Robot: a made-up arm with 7 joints.
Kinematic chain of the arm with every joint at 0, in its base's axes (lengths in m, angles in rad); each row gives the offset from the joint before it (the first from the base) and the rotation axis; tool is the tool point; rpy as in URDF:
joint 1: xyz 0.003 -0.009 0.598 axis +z
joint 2: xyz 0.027 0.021 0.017 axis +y
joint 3: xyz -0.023 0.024 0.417 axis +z
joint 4: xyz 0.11 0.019 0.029 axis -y
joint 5: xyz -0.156 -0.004 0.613 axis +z
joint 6: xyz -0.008 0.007 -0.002 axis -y
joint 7: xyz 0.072 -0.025 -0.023 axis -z
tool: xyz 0.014 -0.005 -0.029 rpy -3.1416 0 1.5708
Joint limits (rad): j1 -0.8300..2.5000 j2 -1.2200..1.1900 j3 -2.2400..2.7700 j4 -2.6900..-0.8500 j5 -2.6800..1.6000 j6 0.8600..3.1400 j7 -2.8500..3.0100
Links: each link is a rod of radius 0.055 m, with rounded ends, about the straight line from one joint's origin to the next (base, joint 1, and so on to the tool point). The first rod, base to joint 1, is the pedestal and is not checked.
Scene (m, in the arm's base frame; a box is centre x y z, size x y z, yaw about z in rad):
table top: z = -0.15
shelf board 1: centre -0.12 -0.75 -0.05 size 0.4 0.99 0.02 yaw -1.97
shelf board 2: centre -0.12 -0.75 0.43 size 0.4 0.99 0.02 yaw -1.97
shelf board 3: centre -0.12 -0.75 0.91 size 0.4 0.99 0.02 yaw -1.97
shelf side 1: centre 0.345 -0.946 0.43 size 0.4 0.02 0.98 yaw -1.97
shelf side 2: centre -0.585 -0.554 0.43 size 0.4 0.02 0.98 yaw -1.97
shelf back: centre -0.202 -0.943 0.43 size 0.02 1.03 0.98 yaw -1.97
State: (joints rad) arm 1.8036 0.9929 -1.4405 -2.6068 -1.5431 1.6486 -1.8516
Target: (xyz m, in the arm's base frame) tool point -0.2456 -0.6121 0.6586
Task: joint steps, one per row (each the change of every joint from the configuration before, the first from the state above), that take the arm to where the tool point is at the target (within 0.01 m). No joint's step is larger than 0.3 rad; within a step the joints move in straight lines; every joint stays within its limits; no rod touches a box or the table.
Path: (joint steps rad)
1: -0.2898 -0.1979 -0.1599 0.0396 -0.0068 -0.0054 0.0098
2: -0.2898 -0.1979 -0.1599 0.0396 -0.0068 -0.0054 0.0098
3: -0.2898 -0.1978 -0.1599 0.0397 -0.0069 -0.0053 0.0098
4: -0.2897 -0.1979 -0.1599 0.0396 -0.0068 -0.0054 0.0099
5: -0.2898 -0.1979 -0.1599 0.0396 -0.0068 -0.0054 0.0098

